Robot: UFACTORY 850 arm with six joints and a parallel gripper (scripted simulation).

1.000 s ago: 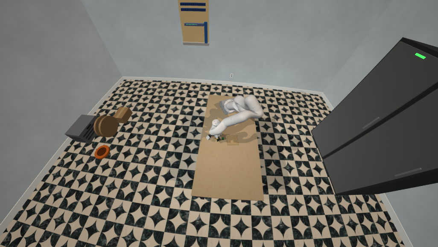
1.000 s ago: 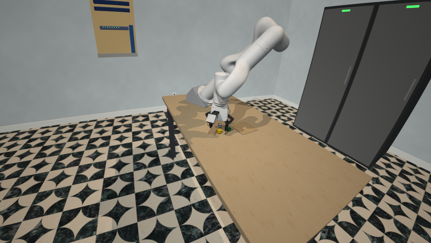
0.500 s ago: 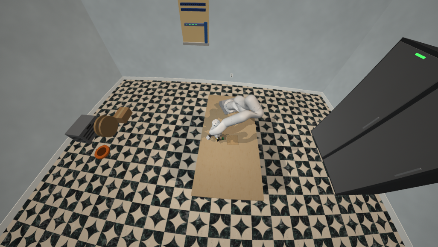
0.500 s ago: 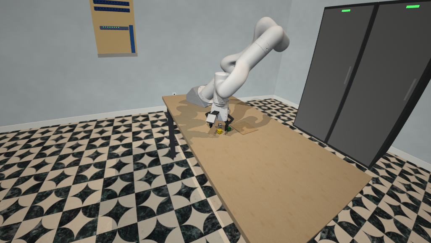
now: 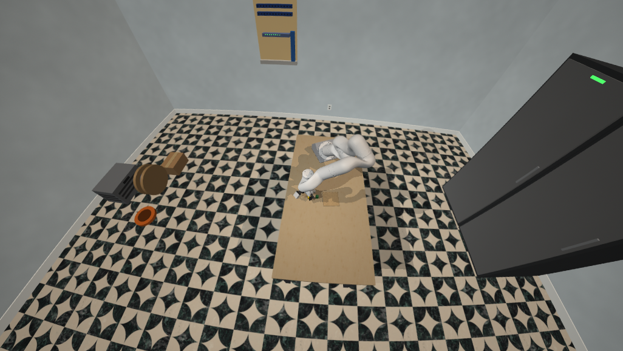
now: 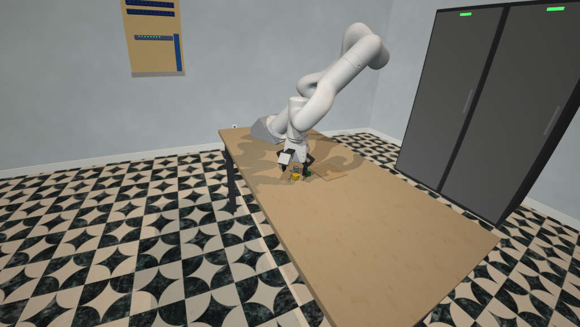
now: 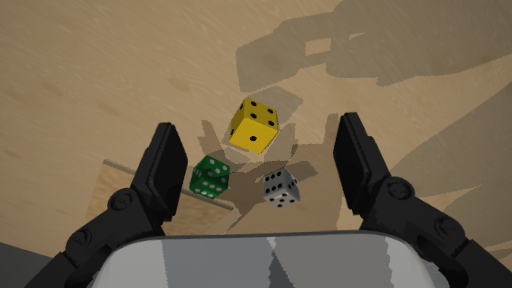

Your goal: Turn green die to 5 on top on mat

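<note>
My gripper is now 4 cm above the yellow die, 2 cm to the right of it and 1 cm past it. Also, from my hand: white die: 9 cm behind, 5 cm to the left, 4 cm below; green die: 8 cm to the left, 4 cm below, 3 cm behind; tan mat: 21 cm to the left, 5 cm below, 4 cm behind.
</note>
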